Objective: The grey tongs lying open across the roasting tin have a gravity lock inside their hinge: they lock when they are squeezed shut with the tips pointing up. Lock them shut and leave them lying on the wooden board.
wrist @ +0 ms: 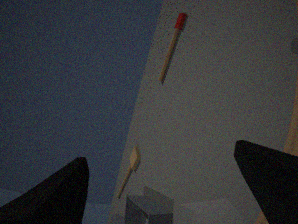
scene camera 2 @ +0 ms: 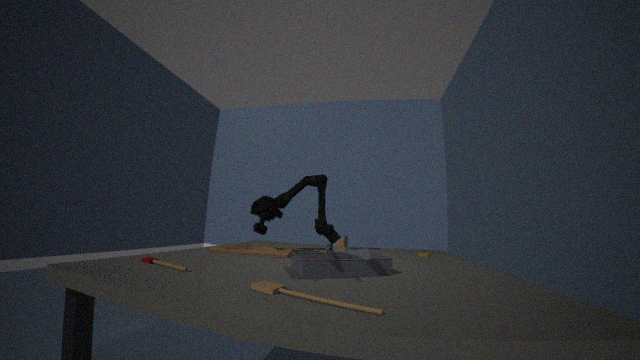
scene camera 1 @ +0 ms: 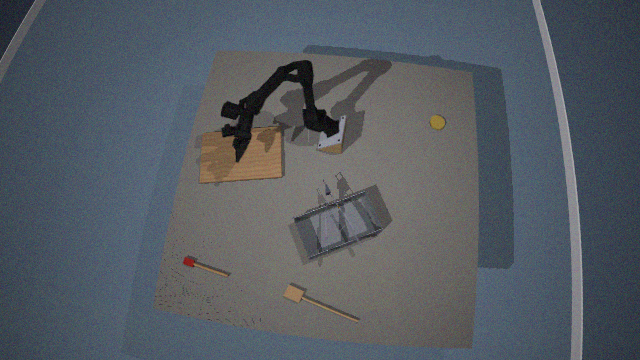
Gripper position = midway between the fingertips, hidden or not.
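A wooden board is visible in scene camera 1 point(scene camera 1: 262, 159) and in scene camera 2 point(scene camera 2: 264, 251); a grey roasting tin point(scene camera 1: 358, 208) is visible as well. The gripper point(wrist: 164, 158) is open and holds nothing.
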